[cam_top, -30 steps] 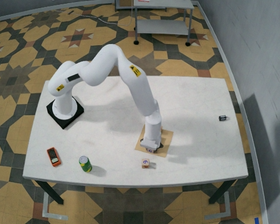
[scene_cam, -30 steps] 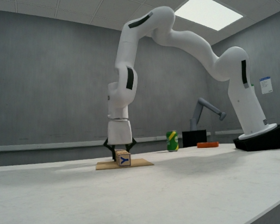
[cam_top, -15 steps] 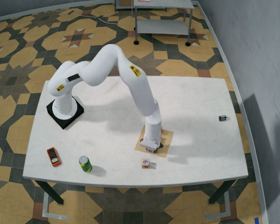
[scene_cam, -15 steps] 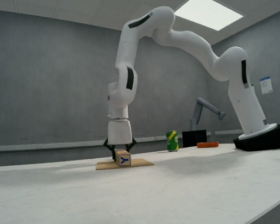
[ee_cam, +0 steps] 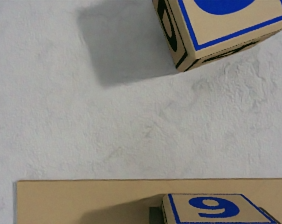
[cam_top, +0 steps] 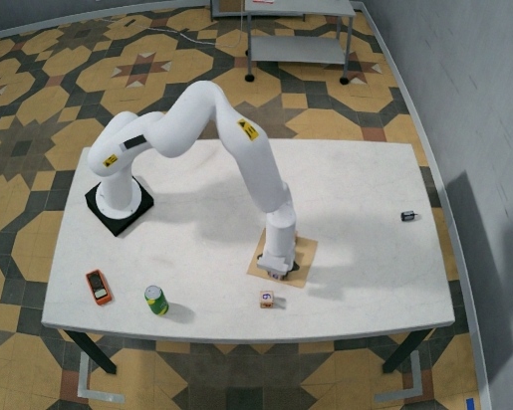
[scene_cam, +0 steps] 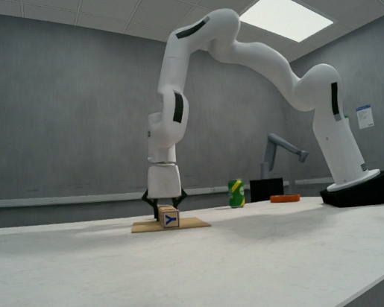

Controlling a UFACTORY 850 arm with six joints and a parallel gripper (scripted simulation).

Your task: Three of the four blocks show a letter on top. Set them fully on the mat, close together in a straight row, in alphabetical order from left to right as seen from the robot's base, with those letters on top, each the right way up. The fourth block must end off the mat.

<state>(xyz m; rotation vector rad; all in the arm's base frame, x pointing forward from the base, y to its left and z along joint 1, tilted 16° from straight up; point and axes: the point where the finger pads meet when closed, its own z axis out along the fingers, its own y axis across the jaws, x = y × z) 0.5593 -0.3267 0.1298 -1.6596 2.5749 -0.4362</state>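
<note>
My hand is right at the Q block. Also, from my hand: tan mat: 3 cm ahead, 6 cm to the left, 2 cm below; then green can: 41 cm behind, 10 cm to the right, 4 cm above; then J block: 3 cm ahead, 6 cm to the left.
</note>
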